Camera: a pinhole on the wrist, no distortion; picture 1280 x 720 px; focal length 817.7 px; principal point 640.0 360.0 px. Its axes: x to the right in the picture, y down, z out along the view. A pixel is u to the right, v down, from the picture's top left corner.
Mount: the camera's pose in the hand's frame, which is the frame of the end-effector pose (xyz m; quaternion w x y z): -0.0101 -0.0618 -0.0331 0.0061 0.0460 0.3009 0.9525
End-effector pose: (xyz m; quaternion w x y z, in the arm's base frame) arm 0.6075 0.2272 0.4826 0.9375 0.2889 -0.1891 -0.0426
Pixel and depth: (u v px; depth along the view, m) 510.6 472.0 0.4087
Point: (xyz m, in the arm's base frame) 0.5656 0.1408 0.8309
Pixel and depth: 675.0 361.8 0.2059
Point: 0.5544 0.2024 0.6172
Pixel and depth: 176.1 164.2 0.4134
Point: 0.7542 0.2634 0.8789
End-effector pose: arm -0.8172 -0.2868 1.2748 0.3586 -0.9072 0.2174 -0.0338
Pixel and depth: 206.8 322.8 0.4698
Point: -0.5749 -0.3422 0.8709
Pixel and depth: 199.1 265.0 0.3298
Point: -0.6527 -0.3409 1.0083
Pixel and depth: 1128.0 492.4 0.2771
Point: -0.9258 -0.1200 1.0725
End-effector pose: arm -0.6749 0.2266 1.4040 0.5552 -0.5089 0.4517 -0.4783
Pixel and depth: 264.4 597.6 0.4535
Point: -0.2468 0.0424 1.3481
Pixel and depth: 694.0 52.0 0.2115
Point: -0.5732 0.2482 1.2863
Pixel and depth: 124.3 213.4 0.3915
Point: -0.4013 -0.0062 1.2071
